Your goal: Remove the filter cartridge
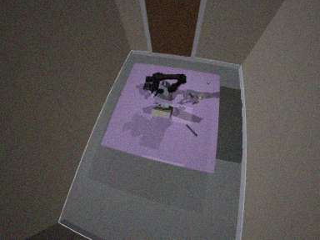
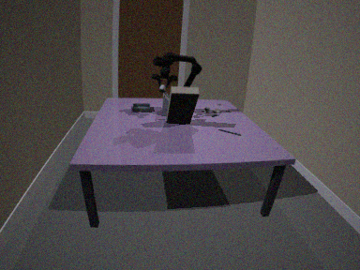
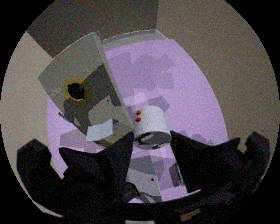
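Now: the dark tray 290 mm behind my gripper tip, 150 mm to the right of it and 250 mm below it. From my gripper tip the other things lie so: round filter cartridge right at my gripper tip; service panel 100 mm ahead, 120 mm to the left, 110 mm below.
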